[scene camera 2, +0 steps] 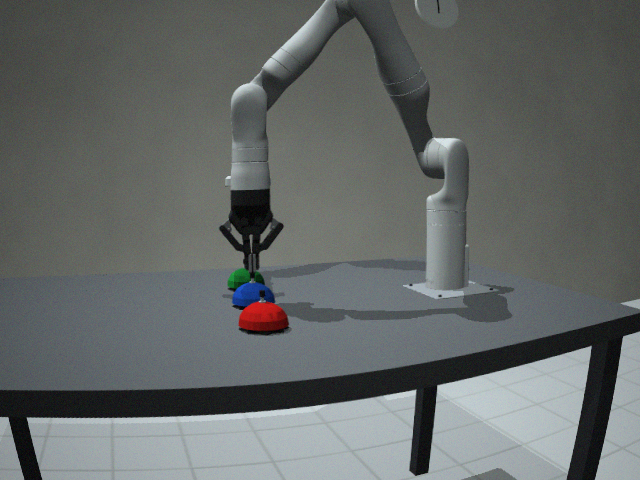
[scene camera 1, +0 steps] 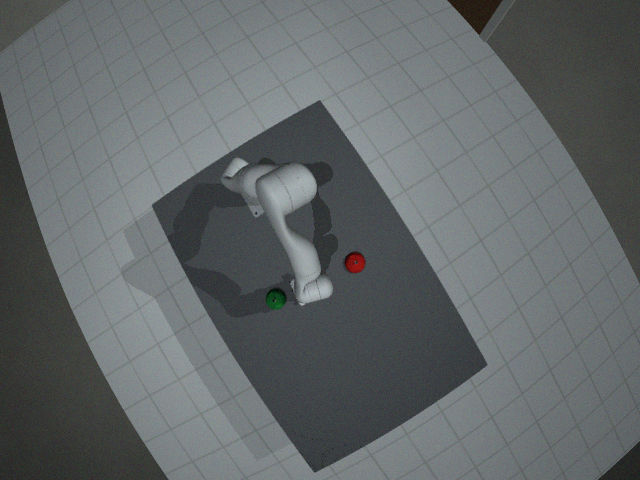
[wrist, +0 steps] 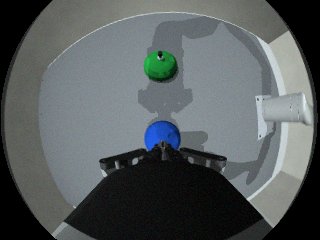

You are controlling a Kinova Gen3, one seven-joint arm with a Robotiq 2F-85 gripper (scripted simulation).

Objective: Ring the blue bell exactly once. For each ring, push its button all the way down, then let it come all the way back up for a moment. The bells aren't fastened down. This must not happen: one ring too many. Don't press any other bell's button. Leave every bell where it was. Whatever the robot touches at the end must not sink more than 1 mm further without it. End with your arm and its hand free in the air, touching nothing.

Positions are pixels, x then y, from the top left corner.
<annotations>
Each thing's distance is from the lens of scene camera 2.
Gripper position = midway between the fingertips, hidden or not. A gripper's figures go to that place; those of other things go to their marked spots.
my gripper (scene camera 2: 252,272): 1.18 m
red bell (scene camera 2: 261,317): 0.98 m
blue bell (scene camera 2: 248,293): 1.15 m
The marked spots on the red bell and the blue bell are 0.18 m apart.
</annotations>
